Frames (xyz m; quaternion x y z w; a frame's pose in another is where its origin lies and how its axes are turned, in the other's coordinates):
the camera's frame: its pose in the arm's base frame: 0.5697 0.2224 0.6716 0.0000 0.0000 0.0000 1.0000
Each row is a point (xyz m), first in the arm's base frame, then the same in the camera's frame.
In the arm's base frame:
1: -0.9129 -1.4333 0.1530
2: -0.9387 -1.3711 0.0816
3: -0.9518 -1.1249 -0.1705
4: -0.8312 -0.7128 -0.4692
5: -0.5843 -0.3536 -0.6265
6: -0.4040 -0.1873 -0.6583
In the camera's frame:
1: -1.4826 -1.6557 -0.5186
2: -1.5084 -1.5935 -0.5900
3: -1.5215 -1.3473 -0.8421
4: -1.4009 -0.9352 -1.1408
5: -1.1540 -0.5760 -1.2981
6: -0.9737 -0.4097 -1.3299

